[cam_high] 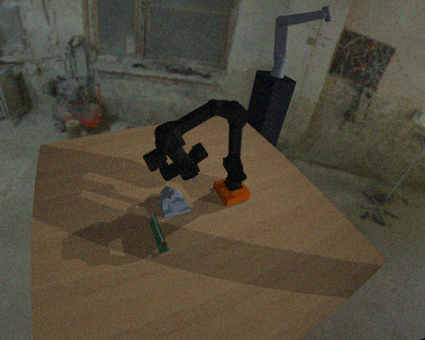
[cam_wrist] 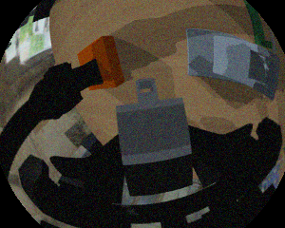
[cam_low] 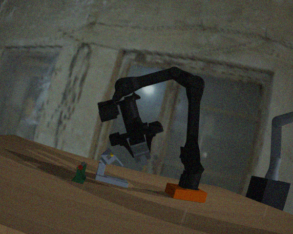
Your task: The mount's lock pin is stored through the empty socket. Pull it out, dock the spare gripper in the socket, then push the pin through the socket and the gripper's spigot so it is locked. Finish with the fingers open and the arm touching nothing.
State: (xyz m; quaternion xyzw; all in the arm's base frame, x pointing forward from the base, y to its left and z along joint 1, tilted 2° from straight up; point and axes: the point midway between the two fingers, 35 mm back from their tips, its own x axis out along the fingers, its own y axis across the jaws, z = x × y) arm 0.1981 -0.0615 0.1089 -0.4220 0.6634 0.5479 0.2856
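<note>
Now: the spare gripper 10 mm to the left of my gripper tip, 10 mm ahead of it and 10 mm above it. Round my gripper tip: green holder (190 mm to the left, 190 mm ahead, 90 mm below); socket (110 mm ahead, 80 mm to the left, 60 mm below).
</note>
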